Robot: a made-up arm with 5 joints. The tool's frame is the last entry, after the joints.
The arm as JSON. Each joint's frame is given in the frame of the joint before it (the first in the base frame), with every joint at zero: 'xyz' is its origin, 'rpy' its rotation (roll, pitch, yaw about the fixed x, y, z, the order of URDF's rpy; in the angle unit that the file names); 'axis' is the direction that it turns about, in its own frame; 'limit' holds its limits. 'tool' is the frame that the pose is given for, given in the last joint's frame.
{
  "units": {
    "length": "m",
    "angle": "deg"
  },
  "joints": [
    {
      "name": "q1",
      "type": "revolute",
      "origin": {
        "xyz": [
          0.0,
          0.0,
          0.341
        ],
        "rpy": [
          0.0,
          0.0,
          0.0
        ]
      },
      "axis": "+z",
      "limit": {
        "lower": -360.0,
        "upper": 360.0
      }
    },
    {
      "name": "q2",
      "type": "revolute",
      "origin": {
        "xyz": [
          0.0,
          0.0,
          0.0
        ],
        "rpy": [
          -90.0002,
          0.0,
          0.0
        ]
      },
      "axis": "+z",
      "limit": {
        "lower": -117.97,
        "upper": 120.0
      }
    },
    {
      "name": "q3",
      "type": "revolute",
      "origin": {
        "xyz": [
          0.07,
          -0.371,
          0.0
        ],
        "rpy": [
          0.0,
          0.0,
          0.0
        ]
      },
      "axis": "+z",
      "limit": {
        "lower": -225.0,
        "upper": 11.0
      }
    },
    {
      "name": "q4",
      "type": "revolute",
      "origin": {
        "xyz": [
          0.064,
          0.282,
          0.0
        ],
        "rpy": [
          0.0,
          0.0,
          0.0
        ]
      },
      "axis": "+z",
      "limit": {
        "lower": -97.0,
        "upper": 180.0
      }
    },
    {
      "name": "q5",
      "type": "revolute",
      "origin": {
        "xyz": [
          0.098,
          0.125,
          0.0
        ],
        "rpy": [
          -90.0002,
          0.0,
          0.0
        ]
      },
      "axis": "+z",
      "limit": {
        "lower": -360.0,
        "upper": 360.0
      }
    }
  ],
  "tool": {
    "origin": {
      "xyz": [
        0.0,
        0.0,
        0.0
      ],
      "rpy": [
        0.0,
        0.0,
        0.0
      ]
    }
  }
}
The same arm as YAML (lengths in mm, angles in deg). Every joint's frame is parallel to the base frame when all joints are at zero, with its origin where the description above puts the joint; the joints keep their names.
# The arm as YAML. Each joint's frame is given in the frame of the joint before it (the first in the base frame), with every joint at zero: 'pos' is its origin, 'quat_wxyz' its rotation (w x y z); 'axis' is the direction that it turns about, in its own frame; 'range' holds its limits. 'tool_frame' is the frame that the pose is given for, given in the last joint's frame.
length_unit: mm
angle_unit: deg
joints:
  - joint: q1
    pos: [0.0, 0.0, 341.0]
    quat_wxyz: [1.0, 0.0, 0.0, 0.0]
    axis: "+z"
    range: [-360.0, 360.0]
  - joint: q2
    pos: [0.0, 0.0, 0.0]
    quat_wxyz: [1.0, 0.0, 0.0, 0.0]
    axis: "+y"
    range: [-117.97, 120.0]
  - joint: q3
    pos: [70.0, 0.0, 371.0]
    quat_wxyz: [1.0, 0.0, 0.0, 0.0]
    axis: "+y"
    range: [-225.0, 11.0]
  - joint: q4
    pos: [64.0, 0.0, -282.0]
    quat_wxyz: [1.0, 0.0, 0.0, 0.0]
    axis: "+y"
    range: [-97.0, 180.0]
  - joint: q5
    pos: [98.0, 0.0, -125.0]
    quat_wxyz: [1.0, 0.0, 0.0, 0.0]
    axis: "-z"
    range: [-360.0, 360.0]
tool_frame:
  pos: [0.0, 0.0, 0.0]
  quat_wxyz: [0.000003, 1.0, 0.0, 0.0]

